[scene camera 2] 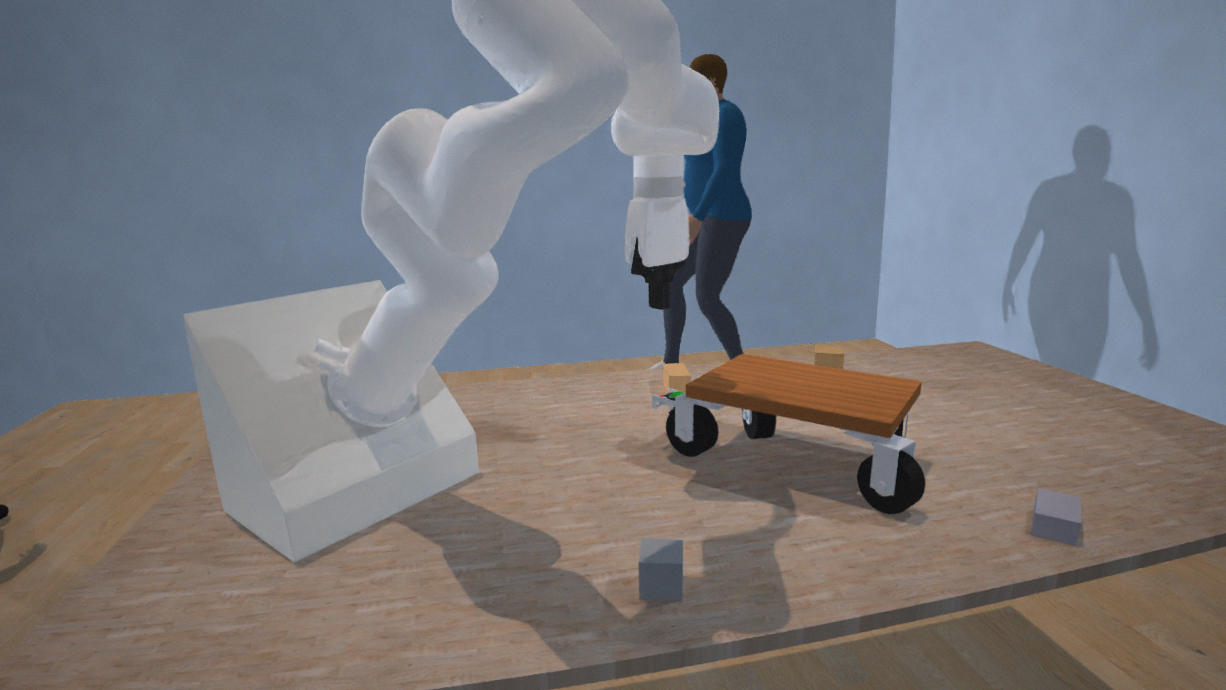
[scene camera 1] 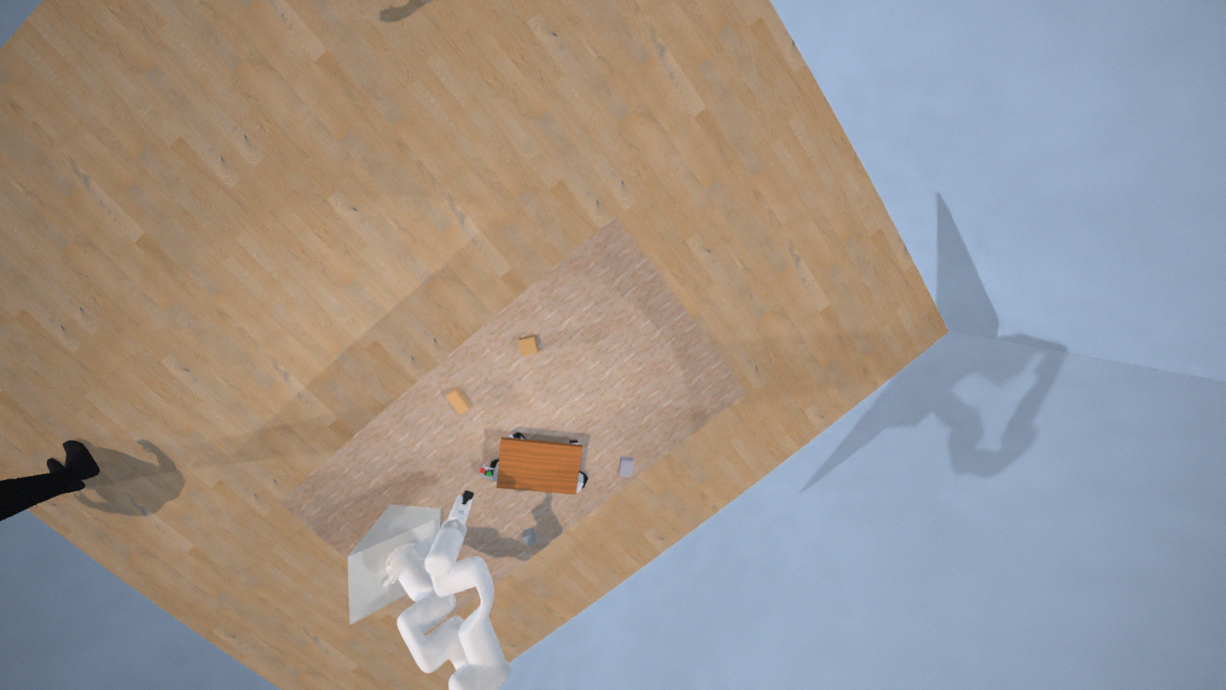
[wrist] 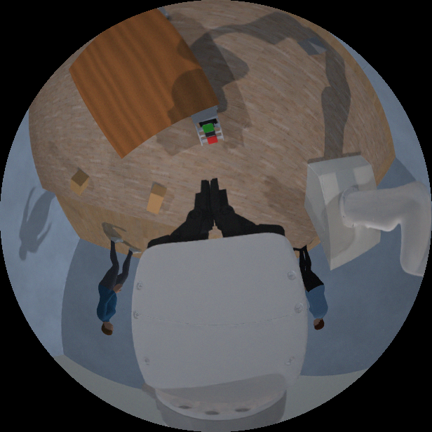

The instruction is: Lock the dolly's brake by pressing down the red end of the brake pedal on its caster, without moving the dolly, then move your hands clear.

Scene:
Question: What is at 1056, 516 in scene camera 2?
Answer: A lilac block.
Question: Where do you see a dolly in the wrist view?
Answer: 145, 82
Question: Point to a dolly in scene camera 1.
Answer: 531, 465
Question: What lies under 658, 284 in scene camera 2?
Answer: My gripper.

